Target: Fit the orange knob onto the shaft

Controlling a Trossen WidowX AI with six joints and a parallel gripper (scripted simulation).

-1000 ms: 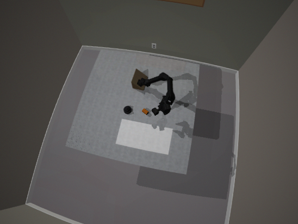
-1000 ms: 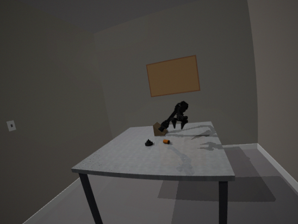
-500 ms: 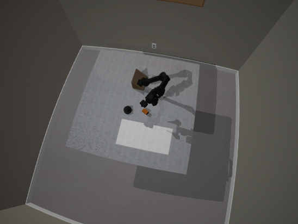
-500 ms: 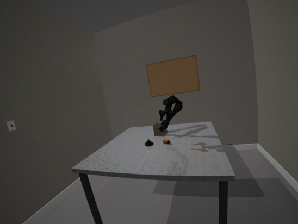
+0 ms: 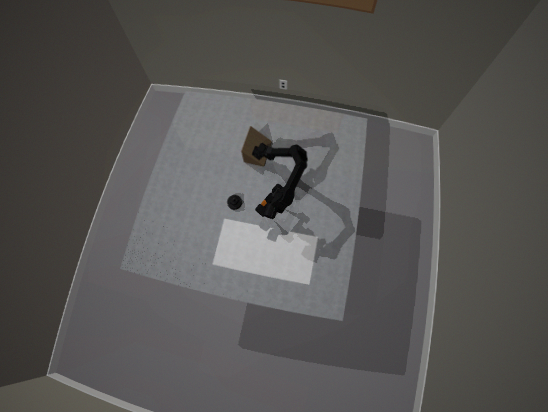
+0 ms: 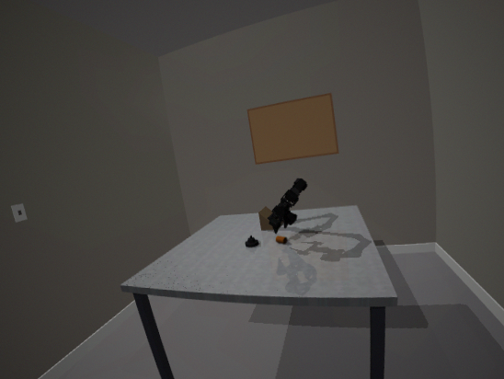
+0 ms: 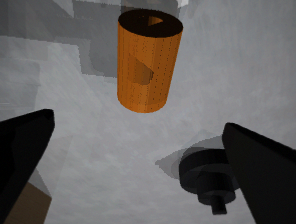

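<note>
Now: gripper tip 6 cm above the orange knob. From my gripper tip the other things lie so: round pedestal: 19 cm to the right, 5 cm below, 4 cm ahead.
</note>
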